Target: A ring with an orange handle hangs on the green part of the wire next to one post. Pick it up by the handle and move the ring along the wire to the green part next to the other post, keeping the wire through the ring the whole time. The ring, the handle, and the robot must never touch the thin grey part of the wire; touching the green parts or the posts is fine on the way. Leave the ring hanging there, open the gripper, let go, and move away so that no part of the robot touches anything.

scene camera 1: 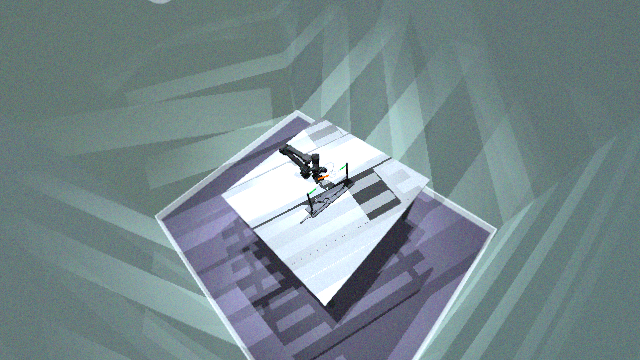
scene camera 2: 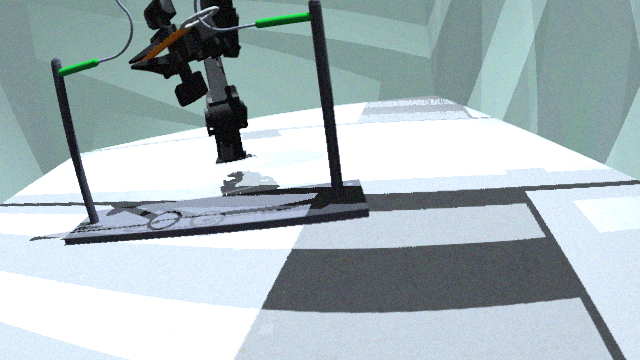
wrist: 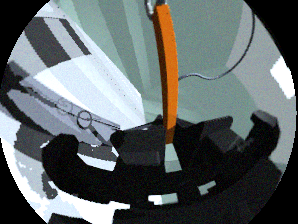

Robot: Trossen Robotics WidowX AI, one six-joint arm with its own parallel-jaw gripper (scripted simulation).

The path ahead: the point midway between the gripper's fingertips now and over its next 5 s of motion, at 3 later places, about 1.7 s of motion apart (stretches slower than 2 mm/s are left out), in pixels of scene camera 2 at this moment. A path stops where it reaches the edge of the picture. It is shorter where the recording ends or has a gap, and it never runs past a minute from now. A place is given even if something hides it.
The gripper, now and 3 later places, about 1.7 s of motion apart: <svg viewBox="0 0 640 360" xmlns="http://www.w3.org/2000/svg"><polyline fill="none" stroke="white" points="130,64 231,127 278,121 287,111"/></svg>
